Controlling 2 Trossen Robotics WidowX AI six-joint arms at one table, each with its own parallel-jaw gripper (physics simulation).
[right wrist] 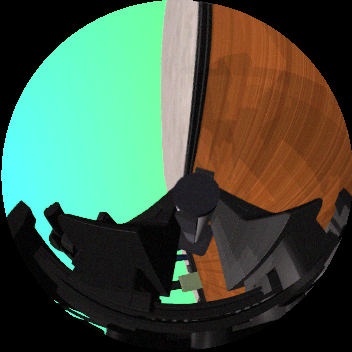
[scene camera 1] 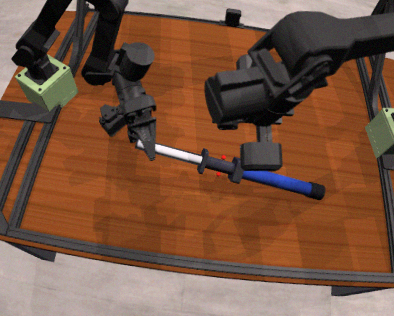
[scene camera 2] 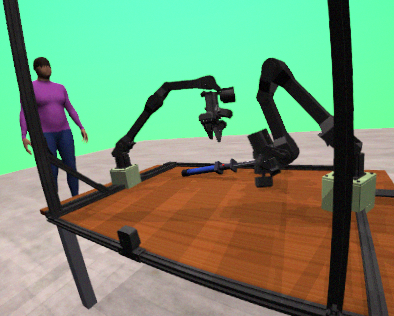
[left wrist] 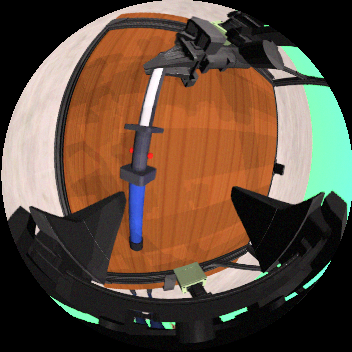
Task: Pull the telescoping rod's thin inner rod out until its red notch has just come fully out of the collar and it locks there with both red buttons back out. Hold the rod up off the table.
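Observation:
The telescoping rod slants across the middle of scene camera 1. Its thin white-and-grey inner rod (scene camera 1: 177, 153) (left wrist: 152, 100) runs into the dark collar (scene camera 1: 218, 165) (left wrist: 141, 147), with a blue tube (scene camera 1: 280, 182) (scene camera 2: 200, 170) (left wrist: 136, 212) beyond, ending in a black cap. Red buttons (scene camera 1: 223, 157) (left wrist: 150, 156) stand out on both sides of the collar. No red notch shows on the inner rod. My right gripper (scene camera 1: 149, 146) (left wrist: 144, 69) (right wrist: 192, 189) is shut on the inner rod near its free end. My left gripper (scene camera 2: 215, 137) (left wrist: 178, 194) is open and empty, above the rod; its fingers are hidden in scene camera 1.
The wooden table (scene camera 1: 165, 215) has a dark metal frame edge (scene camera 1: 200, 261). A dark upright post (scene camera 2: 341, 150) crosses in front of the right arm's base (scene camera 2: 365, 192). A small black box (scene camera 1: 233, 18) (scene camera 2: 128, 238) sits on the table's edge. A person (scene camera 2: 51, 107) stands beyond the table.

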